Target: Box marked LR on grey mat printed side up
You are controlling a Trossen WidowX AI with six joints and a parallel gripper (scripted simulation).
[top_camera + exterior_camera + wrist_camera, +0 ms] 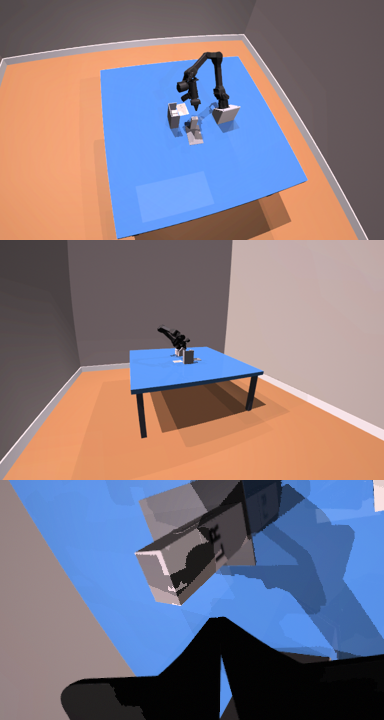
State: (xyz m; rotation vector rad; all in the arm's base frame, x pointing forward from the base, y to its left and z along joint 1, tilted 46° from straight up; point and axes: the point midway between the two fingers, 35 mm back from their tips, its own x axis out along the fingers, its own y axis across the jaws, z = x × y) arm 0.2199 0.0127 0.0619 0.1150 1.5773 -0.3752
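The white box lies 7 cm below my gripper tip, 4 cm to the left of it and 3 cm ahead of it. Also, from my gripper tip: flat white piece: 13 cm to the right, 13 cm below, 4 cm ahead; then grey mat: 13 cm below, 10 cm to the left, 4 cm ahead.
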